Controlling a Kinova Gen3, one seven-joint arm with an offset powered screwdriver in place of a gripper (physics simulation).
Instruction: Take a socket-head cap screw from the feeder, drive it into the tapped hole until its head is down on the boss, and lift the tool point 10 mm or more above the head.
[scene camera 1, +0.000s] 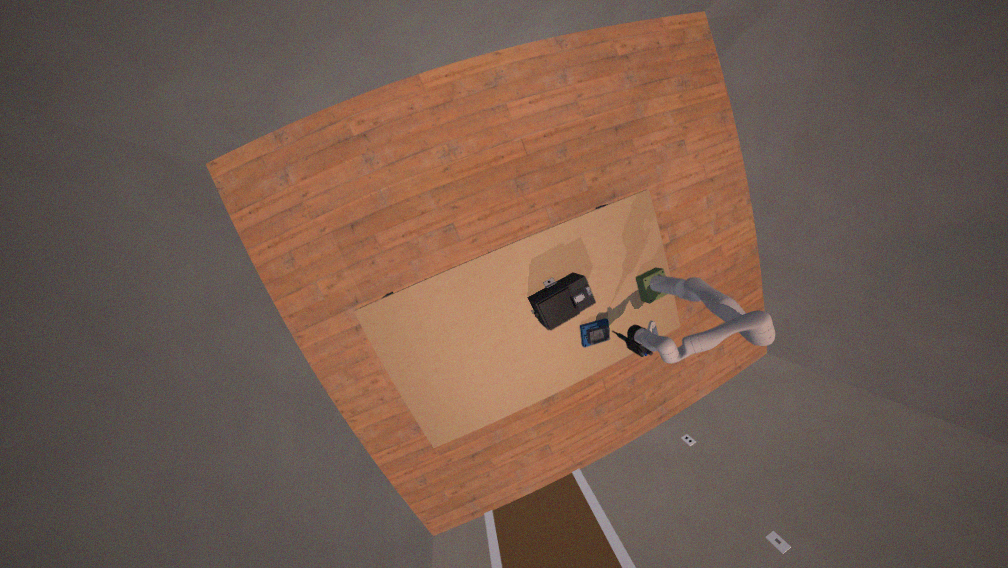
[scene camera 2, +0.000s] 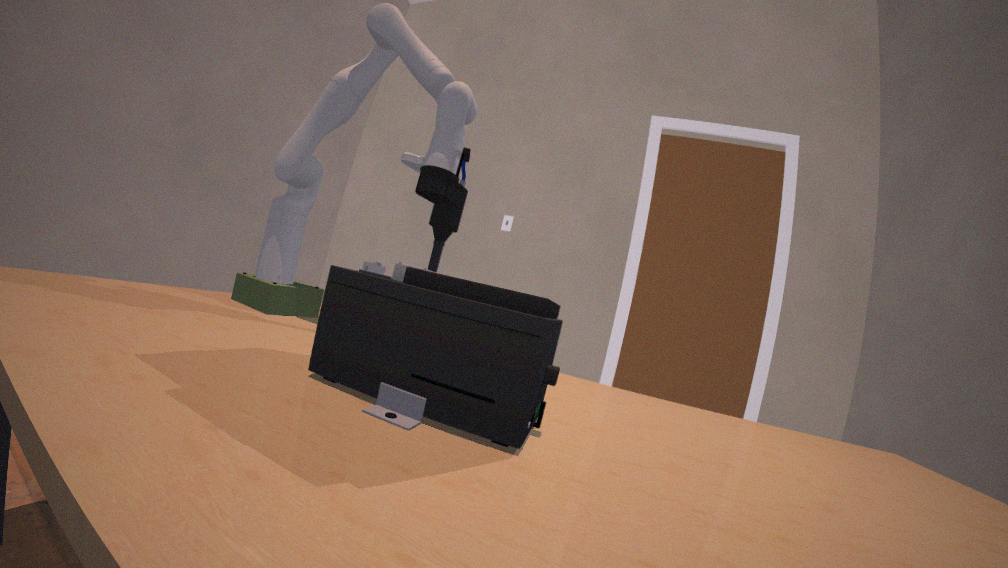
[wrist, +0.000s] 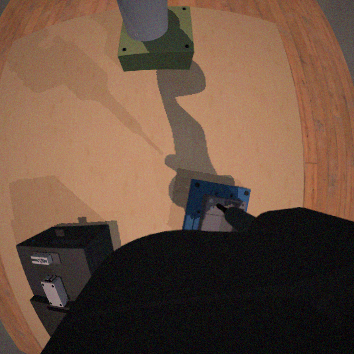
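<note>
My screwdriver (scene camera 1: 614, 332) (scene camera 2: 433, 269) (wrist: 219, 206) points down. In the wrist view its dark tip shows over the upper part of a grey part with a boss (scene camera 1: 597, 335) (wrist: 212, 220), which sits on a blue fixture plate (scene camera 1: 584, 337) (wrist: 193, 205). In scene camera 2 the shank's lower end goes out of sight behind the black screw feeder (scene camera 1: 560, 303) (scene camera 2: 430, 352) (wrist: 65, 260), which also hides the fixture. The tapped hole and any screw head are too small or covered to make out. Whether a screw is on the tip cannot be told.
The arm's green base block (scene camera 1: 643, 285) (scene camera 2: 268, 296) (wrist: 155, 61) stands near one end of the table (scene camera 1: 437, 366). The feeder stands beside the blue fixture. A small silver bracket (scene camera 2: 400, 405) lies at the feeder's foot. Shadows of the arm cross the table.
</note>
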